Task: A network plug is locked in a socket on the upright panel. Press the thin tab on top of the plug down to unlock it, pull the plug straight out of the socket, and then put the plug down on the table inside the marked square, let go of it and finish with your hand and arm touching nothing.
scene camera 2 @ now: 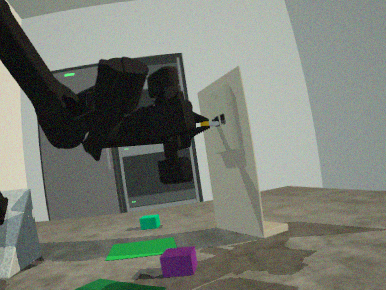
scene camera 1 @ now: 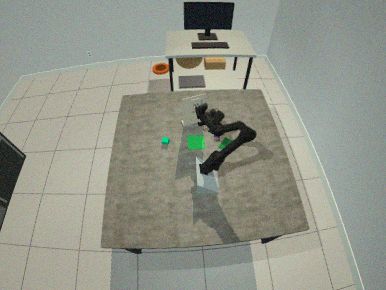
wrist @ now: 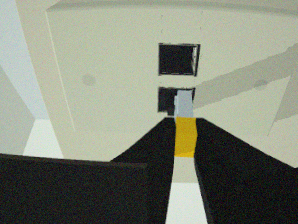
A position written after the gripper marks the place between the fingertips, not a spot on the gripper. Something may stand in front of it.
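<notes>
The gripper [scene camera 2: 207,124] is visible, and in the wrist view [wrist: 183,127] as well. A plug [wrist: 186,137] is present. A cream panel [scene camera 2: 232,165] appears, likewise in the wrist view [wrist: 106,80]; a green square [scene camera 2: 155,247] is also visible.
</notes>
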